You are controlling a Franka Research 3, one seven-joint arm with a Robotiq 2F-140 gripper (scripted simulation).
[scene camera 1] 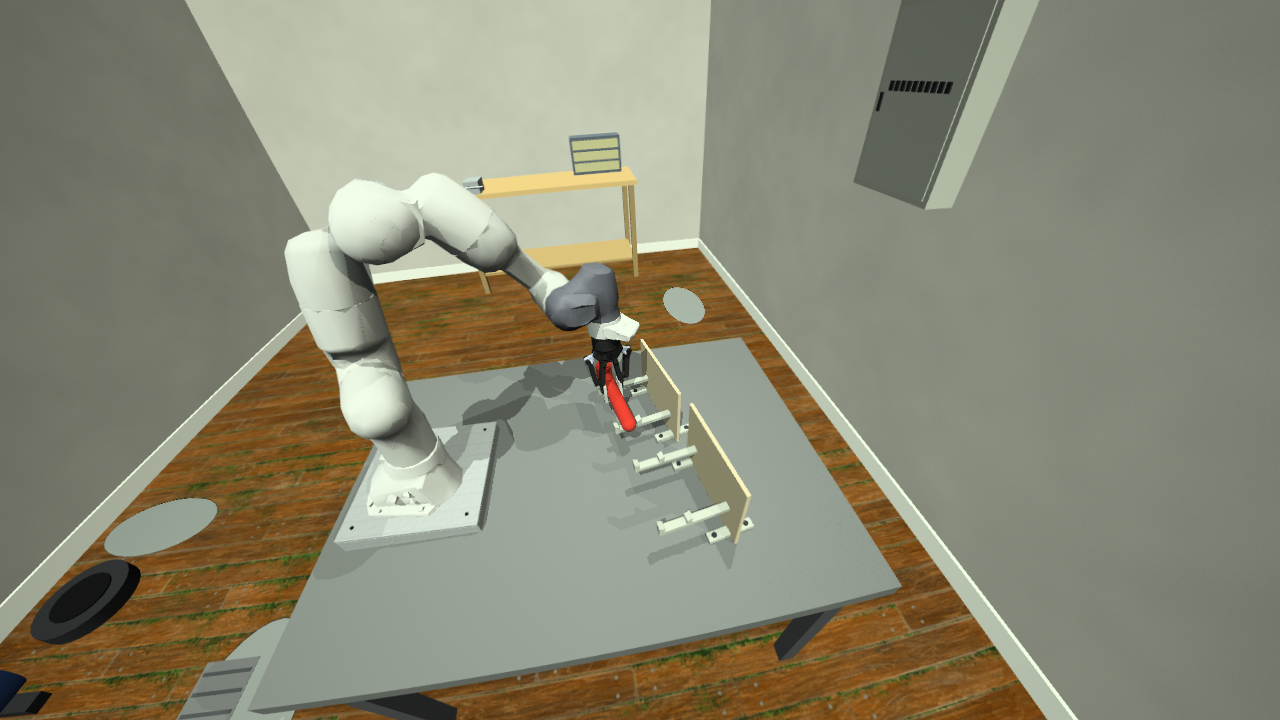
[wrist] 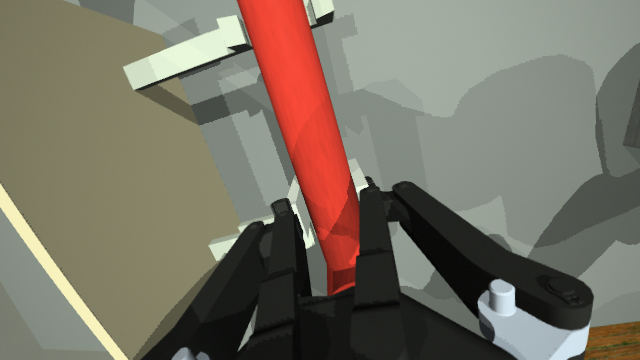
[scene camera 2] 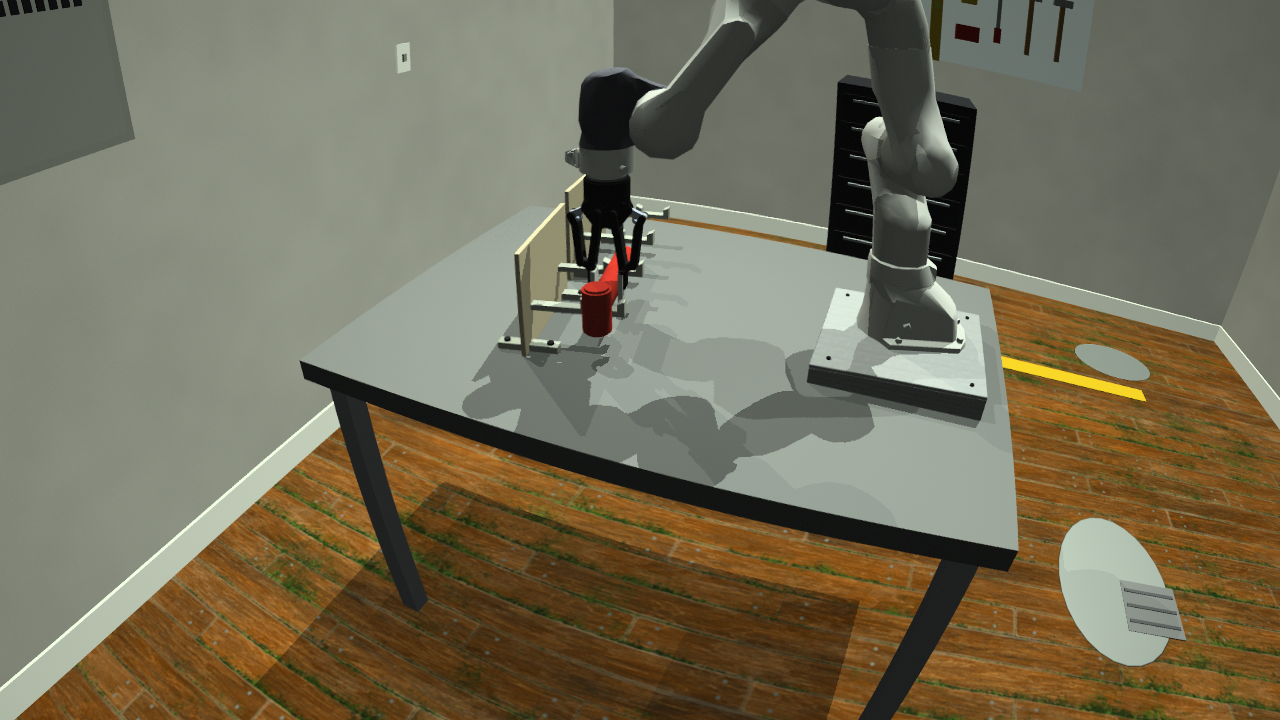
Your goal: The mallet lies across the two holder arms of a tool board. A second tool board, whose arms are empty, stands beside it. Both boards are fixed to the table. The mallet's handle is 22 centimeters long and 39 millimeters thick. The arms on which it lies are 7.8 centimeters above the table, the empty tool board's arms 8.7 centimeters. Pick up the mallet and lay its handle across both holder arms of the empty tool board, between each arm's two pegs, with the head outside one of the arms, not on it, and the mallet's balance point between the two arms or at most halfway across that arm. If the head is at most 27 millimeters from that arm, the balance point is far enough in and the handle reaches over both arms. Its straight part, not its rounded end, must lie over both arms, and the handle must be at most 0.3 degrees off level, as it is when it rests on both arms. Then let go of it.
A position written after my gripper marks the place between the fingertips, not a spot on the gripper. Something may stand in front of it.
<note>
I see my gripper point(scene camera 2: 608, 304), a red mallet point(scene camera 2: 598, 297), a tool board point(scene camera 1: 722, 483) and a tool board point(scene camera 2: 541, 268).
The red mallet also shows in scene camera 1 point(scene camera 1: 626, 419) and in the wrist view point(wrist: 284, 46). My gripper also shows in scene camera 1 point(scene camera 1: 613, 397) and in the wrist view point(wrist: 328, 181).
</note>
